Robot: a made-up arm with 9 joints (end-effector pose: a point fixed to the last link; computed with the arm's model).
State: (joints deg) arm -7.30 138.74 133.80 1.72 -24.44 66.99 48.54 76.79 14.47
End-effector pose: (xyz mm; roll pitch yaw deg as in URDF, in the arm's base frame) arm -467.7 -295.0 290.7 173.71 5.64 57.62
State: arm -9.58 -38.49 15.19 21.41 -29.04 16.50 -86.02 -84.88 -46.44
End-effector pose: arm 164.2 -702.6 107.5 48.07 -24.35 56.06
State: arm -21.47 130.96 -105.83 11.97 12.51 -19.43 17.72 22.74 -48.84
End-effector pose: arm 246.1 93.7 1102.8 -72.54 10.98 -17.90
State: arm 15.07 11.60 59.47 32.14 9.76 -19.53 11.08 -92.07 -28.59
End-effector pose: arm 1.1 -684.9 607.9 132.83 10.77 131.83
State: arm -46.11 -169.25 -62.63 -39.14 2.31 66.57 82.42 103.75 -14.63
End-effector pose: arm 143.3 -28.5 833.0 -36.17 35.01 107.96
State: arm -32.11 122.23 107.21 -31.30 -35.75 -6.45 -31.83 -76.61 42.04
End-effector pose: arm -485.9 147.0 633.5 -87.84 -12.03 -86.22
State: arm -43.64 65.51 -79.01 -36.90 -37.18 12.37 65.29 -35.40 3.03
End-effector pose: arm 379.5 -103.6 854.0 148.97 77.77 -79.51
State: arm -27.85 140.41 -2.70 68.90 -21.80 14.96 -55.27 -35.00 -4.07
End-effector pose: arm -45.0 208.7 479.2 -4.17 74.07 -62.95
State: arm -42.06 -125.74 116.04 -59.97 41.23 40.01 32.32 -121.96 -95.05
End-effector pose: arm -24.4 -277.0 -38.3 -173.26 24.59 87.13
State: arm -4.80 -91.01 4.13 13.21 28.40 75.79 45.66 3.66 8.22
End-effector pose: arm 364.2 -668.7 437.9 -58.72 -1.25 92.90
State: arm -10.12 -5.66 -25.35 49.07 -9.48 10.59 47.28 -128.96 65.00
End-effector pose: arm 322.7 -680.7 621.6 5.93 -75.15 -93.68
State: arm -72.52 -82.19 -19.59 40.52 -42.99 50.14 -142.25 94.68 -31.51
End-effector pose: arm 575.4 -421.7 330.9 136.27 -4.43 130.83
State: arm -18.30 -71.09 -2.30 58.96 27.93 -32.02 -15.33 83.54 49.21
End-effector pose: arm 369.4 -437.1 -194.2 -37.77 -83.65 120.67
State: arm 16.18 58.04 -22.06 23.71 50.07 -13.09 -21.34 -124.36 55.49
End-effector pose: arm 461.4 -252.1 756.9 -149.12 -50.72 70.00
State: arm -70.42 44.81 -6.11 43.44 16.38 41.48 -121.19 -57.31 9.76
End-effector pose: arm -327.5 -394.5 828.2 8.10 80.20 28.18
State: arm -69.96 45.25 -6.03 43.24 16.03 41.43 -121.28 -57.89 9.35
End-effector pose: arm -326.6 -389.4 831.9 3.83 79.92 23.88
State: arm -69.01 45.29 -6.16 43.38 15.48 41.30 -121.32 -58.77 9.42
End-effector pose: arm -317.8 -388.5 836.9 2.23 80.16 23.10
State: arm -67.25 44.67 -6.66 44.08 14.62 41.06 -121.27 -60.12 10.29
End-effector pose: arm -295.8 -394.5 843.2 5.84 81.30 28.86
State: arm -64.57 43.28 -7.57 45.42 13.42 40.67 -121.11 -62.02 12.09
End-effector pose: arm -258.5 -408.0 849.3 20.43 83.00 47.08
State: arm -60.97 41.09 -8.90 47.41 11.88 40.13 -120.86 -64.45 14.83
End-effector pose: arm -205.8 -428.4 851.9 53.62 83.44 85.30
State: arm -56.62 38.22 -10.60 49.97 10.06 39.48 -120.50 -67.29 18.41
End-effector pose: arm -140.8 -452.9 847.0 82.64 80.48 120.34
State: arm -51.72 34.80 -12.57 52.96 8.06 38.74 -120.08 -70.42 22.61
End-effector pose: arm -68.0 -478.6 831.1 93.02 75.28 137.38
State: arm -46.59 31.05 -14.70 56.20 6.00 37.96 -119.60 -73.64 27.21
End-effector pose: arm 5.7 -502.6 802.9 94.57 69.33 145.66
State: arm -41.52 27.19 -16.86 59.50 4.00 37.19 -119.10 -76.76 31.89
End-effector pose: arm 74.1 -522.6 764.0 92.60 63.40 150.07
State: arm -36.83 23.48 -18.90 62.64 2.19 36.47 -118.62 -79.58 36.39
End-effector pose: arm 132.1 -537.6 719.0 89.52 57.94 152.63
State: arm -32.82 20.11 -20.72 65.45 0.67 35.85 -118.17 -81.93 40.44
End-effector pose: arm 177.0 -547.6 673.3 86.32 53.21 154.13
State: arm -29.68 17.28 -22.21 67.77 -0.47 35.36 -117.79 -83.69 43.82
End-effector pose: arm 209.0 -553.5 632.7 83.60 49.38 155.10
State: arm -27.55 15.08 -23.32 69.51 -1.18 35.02 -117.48 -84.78 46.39
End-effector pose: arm 229.6 -556.7 601.0 81.58 46.46 155.82
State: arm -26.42 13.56 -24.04 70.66 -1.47 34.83 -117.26 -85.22 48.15
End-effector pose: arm 241.2 -558.2 580.1 80.32 44.47 156.51
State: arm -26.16 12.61 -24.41 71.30 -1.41 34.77 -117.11 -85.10 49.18
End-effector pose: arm 246.3 -559.0 568.9 79.69 43.26 157.20
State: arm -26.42 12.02 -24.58 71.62 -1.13 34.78 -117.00 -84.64 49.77
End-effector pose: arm 247.9 -559.6 563.9 79.47 42.50 157.93
